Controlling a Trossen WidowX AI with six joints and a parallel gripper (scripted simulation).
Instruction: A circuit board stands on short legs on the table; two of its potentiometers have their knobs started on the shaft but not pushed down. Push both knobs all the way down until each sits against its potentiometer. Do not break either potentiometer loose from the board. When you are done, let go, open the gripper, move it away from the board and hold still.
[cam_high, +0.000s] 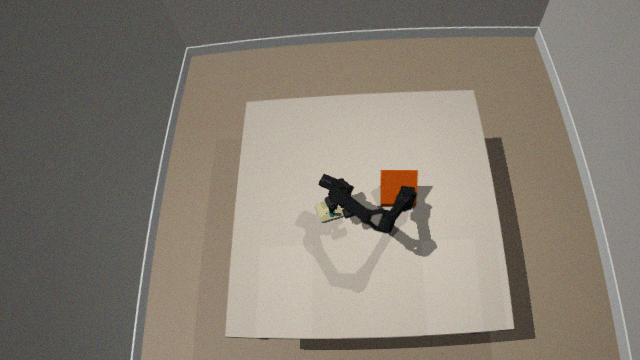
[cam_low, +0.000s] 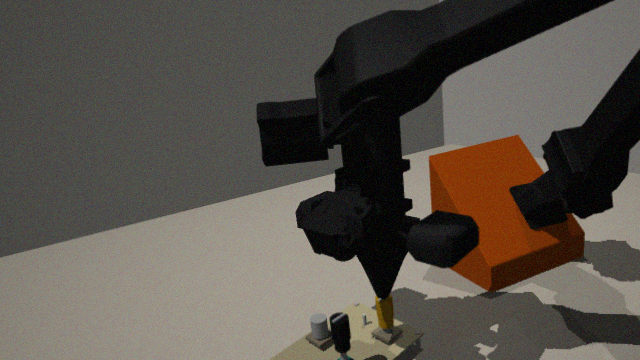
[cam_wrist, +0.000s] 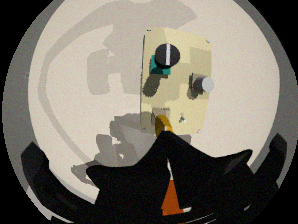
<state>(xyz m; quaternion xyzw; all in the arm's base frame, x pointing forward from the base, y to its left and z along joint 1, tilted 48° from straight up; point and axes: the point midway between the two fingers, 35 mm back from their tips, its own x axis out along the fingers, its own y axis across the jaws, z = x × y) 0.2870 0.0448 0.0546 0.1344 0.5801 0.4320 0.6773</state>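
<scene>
The yellow knob lies 10 mm below my gripper tip. Also, from my gripper tip: black knob: 60 mm ahead, 30 mm to the left.
</scene>
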